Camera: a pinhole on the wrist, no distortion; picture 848 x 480 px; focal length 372.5 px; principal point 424.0 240.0 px. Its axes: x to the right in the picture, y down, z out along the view. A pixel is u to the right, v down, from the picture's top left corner.
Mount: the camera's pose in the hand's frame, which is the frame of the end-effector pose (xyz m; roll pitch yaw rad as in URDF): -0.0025 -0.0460 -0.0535 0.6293 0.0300 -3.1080
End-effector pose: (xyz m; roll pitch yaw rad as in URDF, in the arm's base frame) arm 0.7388 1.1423 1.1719 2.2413 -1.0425 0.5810
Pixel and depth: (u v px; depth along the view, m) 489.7 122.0 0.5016
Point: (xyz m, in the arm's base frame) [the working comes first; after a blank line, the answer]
In the camera's frame: 0.0885 -0.1589 0.5016

0.8312 0.6852 1.1407
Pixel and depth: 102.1 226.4 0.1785
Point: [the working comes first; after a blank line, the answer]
In the camera's frame: -0.1543 -0.0065 0.1785

0.8642 1.0873 1.2947
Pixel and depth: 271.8 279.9 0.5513
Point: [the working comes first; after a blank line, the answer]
In the camera's frame: -0.2253 0.0591 0.5513

1.1501 0.8294 1.3017
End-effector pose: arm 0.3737 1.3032 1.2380 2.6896 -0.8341 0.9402
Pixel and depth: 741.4 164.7 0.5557
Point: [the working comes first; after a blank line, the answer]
In the camera's frame: 0.4735 -0.1123 0.5557

0.6007 0.8384 0.7806
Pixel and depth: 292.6 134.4 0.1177
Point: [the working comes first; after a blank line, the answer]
In the camera's frame: -0.0415 -0.0334 0.1177

0.4319 1.2871 1.2639
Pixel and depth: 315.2 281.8 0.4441
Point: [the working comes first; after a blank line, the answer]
In the camera's frame: -0.1297 0.0498 0.4441

0.7648 1.3152 1.1659
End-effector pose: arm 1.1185 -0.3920 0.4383 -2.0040 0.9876 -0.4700
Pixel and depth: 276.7 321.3 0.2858
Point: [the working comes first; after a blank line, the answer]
In the camera's frame: -0.1130 0.0624 0.2858

1.1232 -0.2083 0.2683
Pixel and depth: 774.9 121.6 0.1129
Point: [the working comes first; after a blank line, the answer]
In the camera's frame: 0.1064 -0.0359 0.1129

1.0242 -0.3520 0.5075
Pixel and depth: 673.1 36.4 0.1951
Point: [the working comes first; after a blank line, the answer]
In the camera's frame: 0.1305 -0.1066 0.1951

0.9220 -0.3249 0.4733
